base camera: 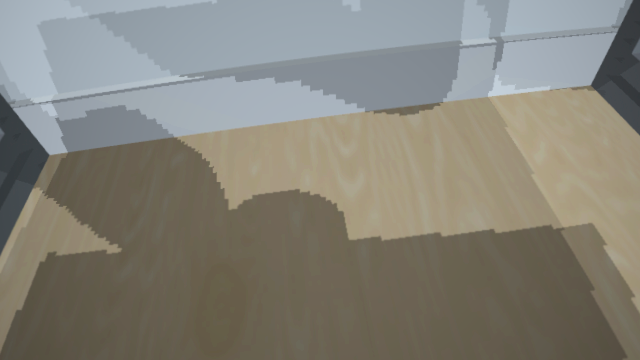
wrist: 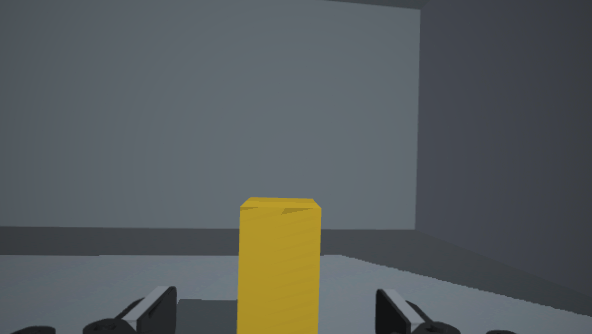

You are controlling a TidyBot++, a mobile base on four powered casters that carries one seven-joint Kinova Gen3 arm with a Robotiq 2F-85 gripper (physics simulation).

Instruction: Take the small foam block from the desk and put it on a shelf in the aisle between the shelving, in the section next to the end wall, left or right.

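Frame: origin at the arm's base, x up, y right, z ahead, level; metres.
Seen in the pictures: gripper, fingertip midpoint: (wrist: 276, 310).
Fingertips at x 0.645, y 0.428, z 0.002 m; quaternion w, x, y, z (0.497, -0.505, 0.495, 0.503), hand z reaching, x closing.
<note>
A point is followed by its place in that frame.
The yellow foam block (wrist: 279, 270) @[x 0.649, y 0.472, z 0.001 m] shows in the wrist view as a long narrow shape at the lower centre, on a pale grey surface (wrist: 210, 277) @[x 0.594, y 0.629, z 0.070 m] inside what looks like a shelf compartment. Its near end is cut off by the lower edge of the picture. My gripper (wrist: 276, 310) @[x 0.645, y 0.428, z 0.002 m] is open, with one finger to the left of the block and one to the right. A gap shows on each side, and neither finger touches the block. The block and the gripper do not show in the base view; the desk shows in neither view.
The compartment has a grey back panel (wrist: 210, 125) @[x 0.777, y 0.901, z 0.132 m] and a darker side panel (wrist: 490, 150) @[x 0.737, y 0.730, z -0.275 m] on the right. In the base view a pale end wall (base camera: 300, 30) @[x -0.270, y -0.024, z 0.548 m] crosses ahead over the wooden floor (base camera: 400, 175) @[x -0.397, y 0.086, z 0.416 m]. Dark shelving stands at the left (base camera: 12, 150) @[x -0.342, y -0.403, z 0.451 m] and right edges. Shadows fall on floor and wall.
</note>
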